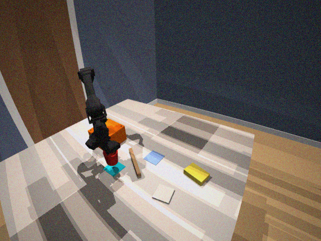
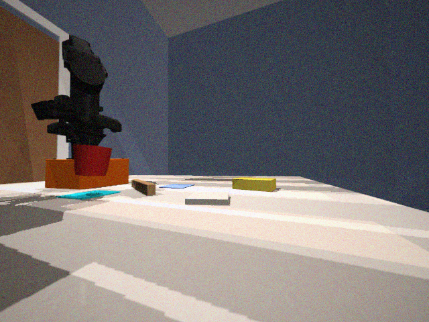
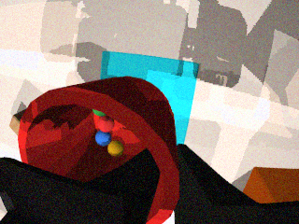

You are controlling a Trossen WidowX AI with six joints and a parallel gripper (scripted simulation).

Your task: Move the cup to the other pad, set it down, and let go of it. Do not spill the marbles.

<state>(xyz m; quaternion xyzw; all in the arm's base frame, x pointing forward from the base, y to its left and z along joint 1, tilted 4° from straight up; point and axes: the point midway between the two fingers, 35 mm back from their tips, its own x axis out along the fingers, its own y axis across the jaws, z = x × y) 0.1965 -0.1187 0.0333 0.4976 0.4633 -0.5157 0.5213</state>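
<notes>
Right now the cyan pad is 90 mm below my gripper tip and 30 mm ahead of it. The rest, counted from my gripper tip: blue pad: 190 mm to the left, 160 mm ahead, 90 mm below; red cup: 30 mm ahead; wooden stick: 90 mm to the left, 90 mm ahead, 80 mm below.
</notes>
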